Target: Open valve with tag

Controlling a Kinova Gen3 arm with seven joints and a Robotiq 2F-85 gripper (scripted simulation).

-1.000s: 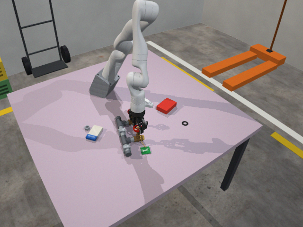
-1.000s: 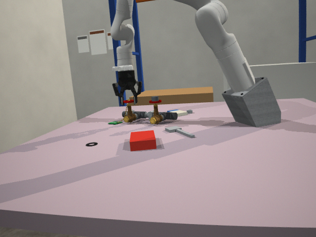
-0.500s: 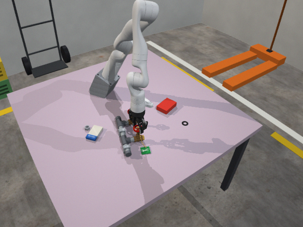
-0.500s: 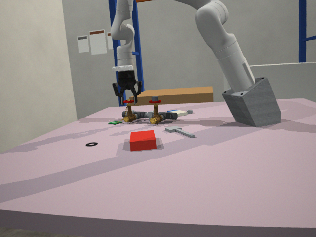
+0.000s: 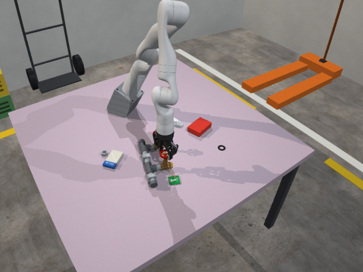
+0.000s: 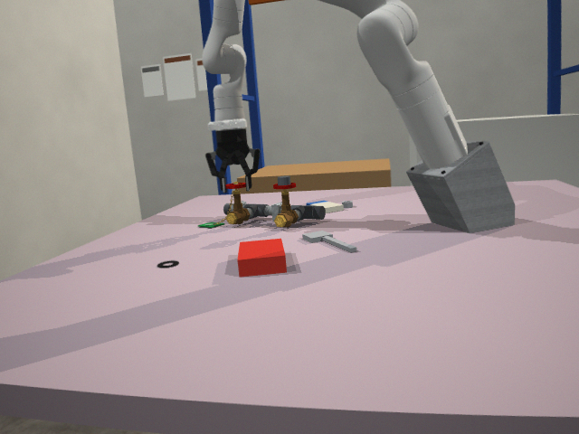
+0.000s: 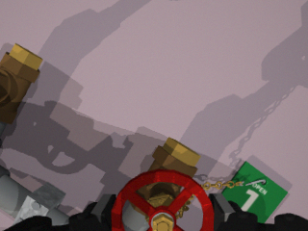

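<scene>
My hand is 100 mm above the green tag, 80 mm short of it and 20 mm to the right of it. Also, from my hand: grey nut: 260 mm to the right, 200 mm behind, 100 mm below; then grey hammer-shaped tool: 290 mm behind, 120 mm to the left, 100 mm below; then blue box: 220 mm to the right, 150 mm behind, 100 mm below.
</scene>
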